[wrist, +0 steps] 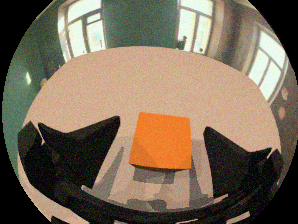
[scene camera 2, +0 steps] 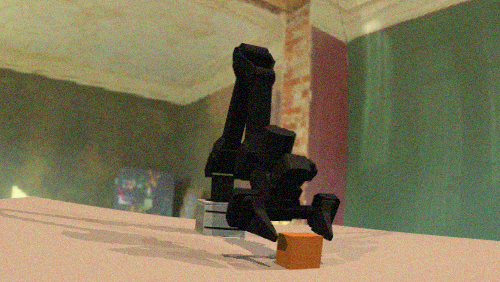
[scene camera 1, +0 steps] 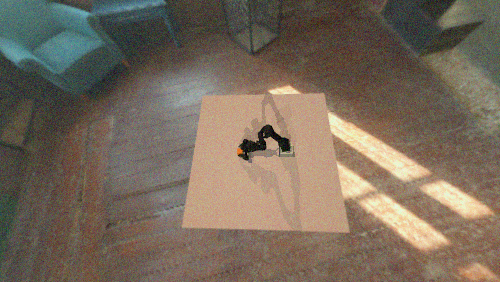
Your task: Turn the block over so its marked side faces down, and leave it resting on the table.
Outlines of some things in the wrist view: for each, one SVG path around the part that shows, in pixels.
My gripper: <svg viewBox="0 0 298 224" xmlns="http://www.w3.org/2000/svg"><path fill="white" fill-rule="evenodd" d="M51 217L52 224L68 224L68 222L61 221L60 218L55 216ZM17 133L20 161L29 184L52 201L89 221L89 224L114 224L114 220L125 224L226 224L227 220L246 213L247 210L250 216L234 224L250 224L277 193L277 181L285 164L278 149L269 157L267 155L273 147L259 149L258 152L247 152L216 129L206 127L204 140L212 171L210 175L213 180L213 198L225 194L227 197L216 204L185 212L141 212L110 204L81 189L82 185L93 188L106 153L109 152L118 128L121 127L120 116L112 116L69 133L59 132L39 123L41 135L45 140L43 145L36 125L32 125L32 121L28 121L28 124Z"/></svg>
A block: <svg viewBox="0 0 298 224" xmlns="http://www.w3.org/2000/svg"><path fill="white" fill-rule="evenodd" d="M140 112L136 133L134 133L129 164L132 164L134 168L150 169L150 171L181 172L184 169L192 168L192 165L190 165L192 163L190 117Z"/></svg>
